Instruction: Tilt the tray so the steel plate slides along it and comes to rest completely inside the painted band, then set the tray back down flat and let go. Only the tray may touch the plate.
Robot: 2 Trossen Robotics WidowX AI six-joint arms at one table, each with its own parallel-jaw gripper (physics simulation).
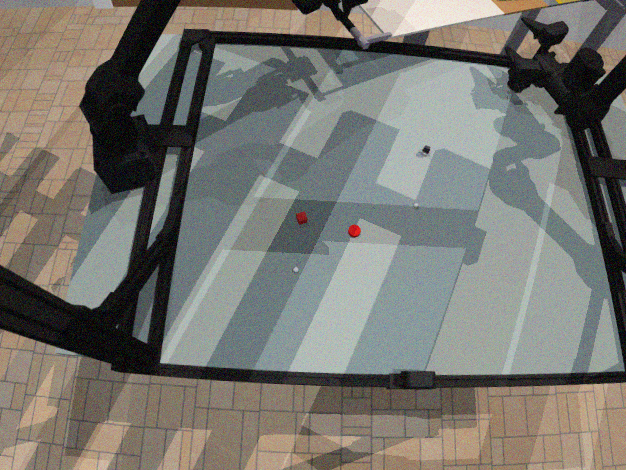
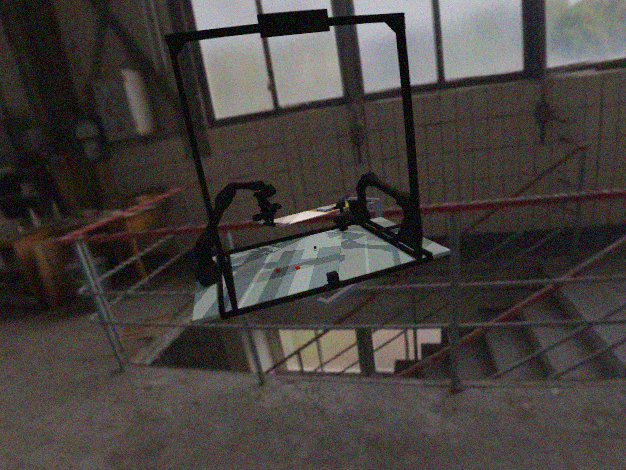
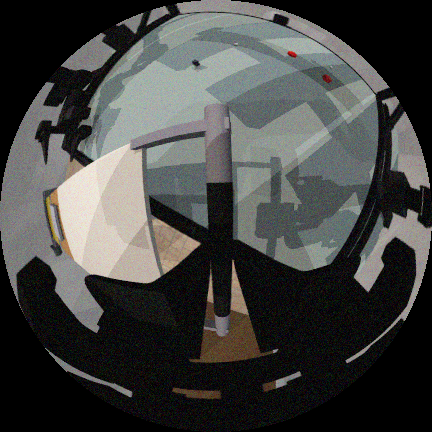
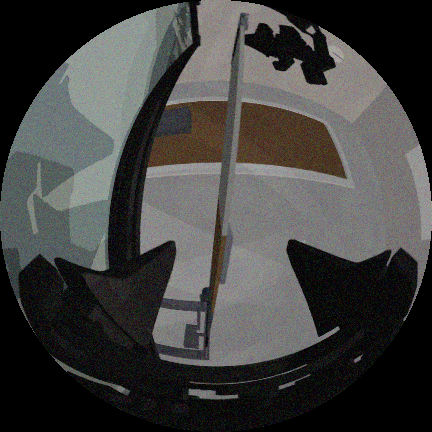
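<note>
The tray [image 1: 437, 14] [image 2: 302, 216] [image 3: 104, 209] is a long cream board held up in the air beyond the table's far edge. My left gripper [image 1: 332, 6] [image 2: 266, 217] [image 3: 220, 245] is shut on the tray's handle bar [image 1: 363, 41] [image 3: 218, 160] at the near end. My right gripper [image 2: 345, 214] [image 4: 233, 246] is open at the far end, and the tray [image 4: 231, 120] shows edge-on between its fingers without touching them. The yellow painted band [image 3: 50, 213] shows at the tray's far end, strongly foreshortened. I cannot make out the steel plate clearly.
The table [image 1: 404, 303] [image 2: 288, 275] has a grey patterned top in a black frame [image 1: 288, 375]. A red cube [image 1: 302, 217], a red disc [image 1: 354, 230], a small black cube [image 1: 426, 149] and two white beads [image 1: 295, 269] [image 1: 416, 205] lie on it.
</note>
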